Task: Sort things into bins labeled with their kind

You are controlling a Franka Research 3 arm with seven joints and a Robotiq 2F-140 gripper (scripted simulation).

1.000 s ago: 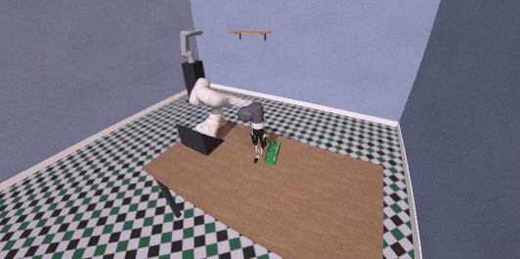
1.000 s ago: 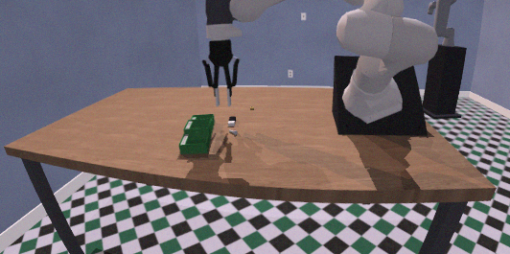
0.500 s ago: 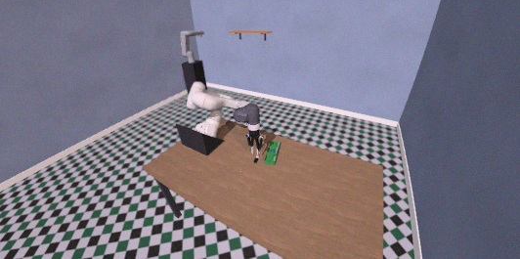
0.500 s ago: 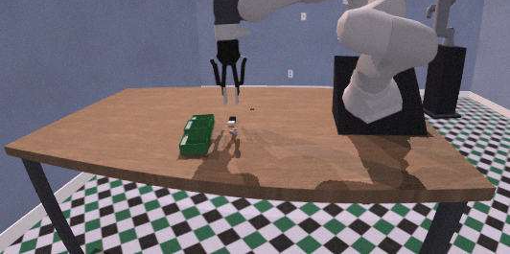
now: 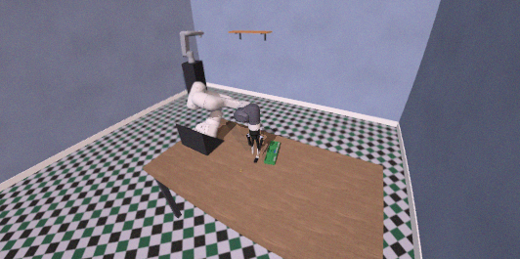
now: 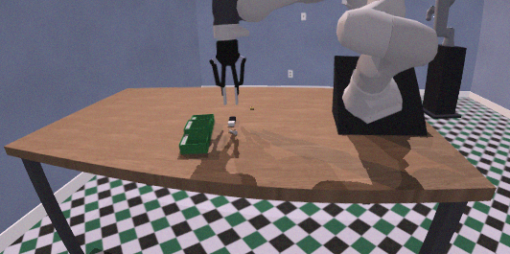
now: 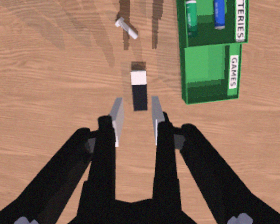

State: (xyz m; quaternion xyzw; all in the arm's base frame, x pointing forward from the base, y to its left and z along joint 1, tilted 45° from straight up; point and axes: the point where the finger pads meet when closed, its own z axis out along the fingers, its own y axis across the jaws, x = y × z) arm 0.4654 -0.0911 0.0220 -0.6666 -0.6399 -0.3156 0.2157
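The black-and-white block lies 10 mm to the left of my hand and 100 mm below it. Also, from my hand: grey piece: 20 mm behind, 100 mm to the left, 100 mm below; joined green bins: 100 mm ahead, 110 mm to the left, 80 mm below; green cylinder: 80 mm ahead, 110 mm to the left, 90 mm below.
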